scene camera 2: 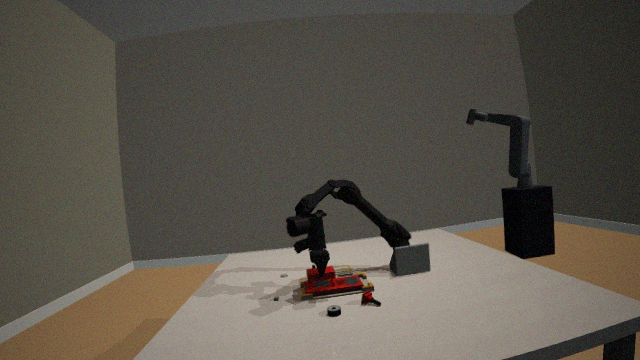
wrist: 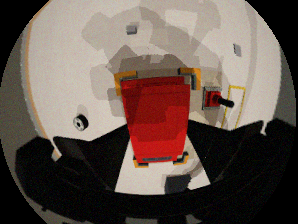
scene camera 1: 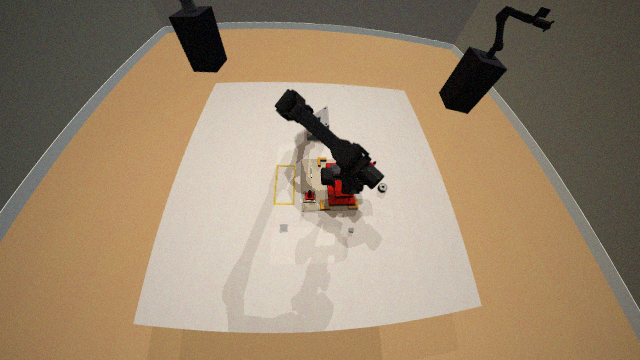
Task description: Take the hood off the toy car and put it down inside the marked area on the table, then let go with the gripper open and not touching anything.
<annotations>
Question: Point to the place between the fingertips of my gripper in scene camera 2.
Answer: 320, 274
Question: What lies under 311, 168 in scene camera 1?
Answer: A beige base plate.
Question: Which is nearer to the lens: the toy car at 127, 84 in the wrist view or the hood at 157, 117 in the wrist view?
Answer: The hood.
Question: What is my gripper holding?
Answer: A hood.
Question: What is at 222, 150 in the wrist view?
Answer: My gripper.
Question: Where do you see a beige base plate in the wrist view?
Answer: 200, 81
</annotations>
